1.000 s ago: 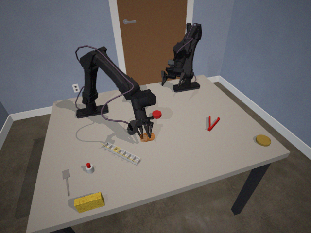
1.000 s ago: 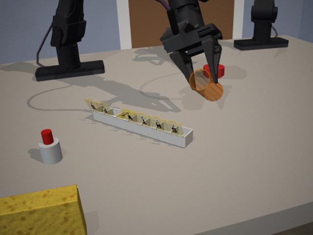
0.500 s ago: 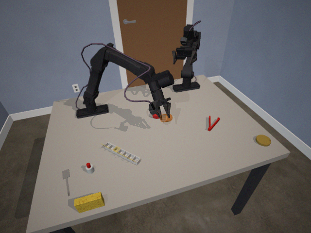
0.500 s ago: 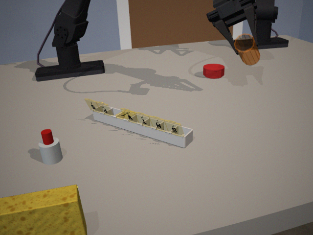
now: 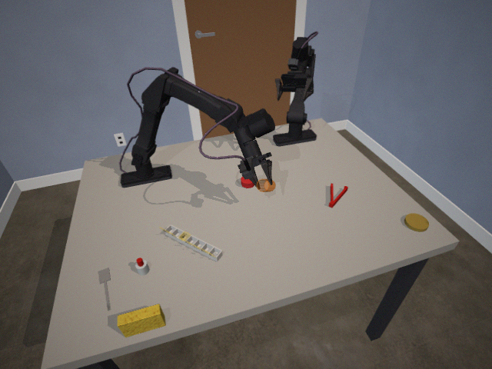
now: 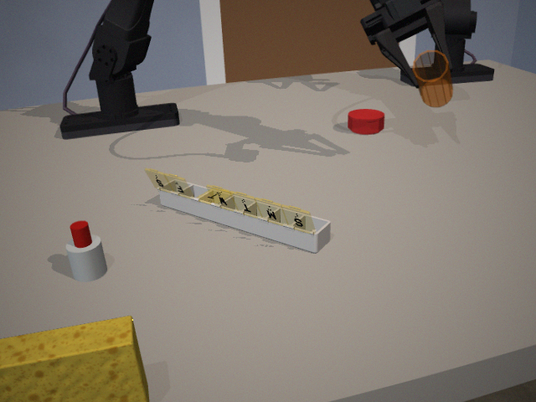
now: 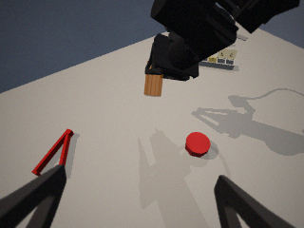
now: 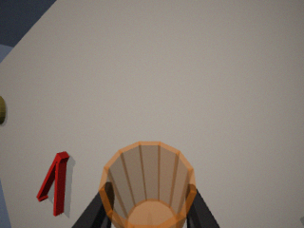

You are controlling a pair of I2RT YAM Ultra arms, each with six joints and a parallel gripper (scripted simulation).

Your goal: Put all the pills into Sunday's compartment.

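Right now the orange pill bottle is 20 mm to the left of my right hand, 20 mm below it and 20 mm behind it. From my right hand the other things lie so: yellow sponge (450 mm to the right, 240 mm ahead, 90 mm below); then red cap (170 mm behind, 110 mm below, 10 mm to the left).
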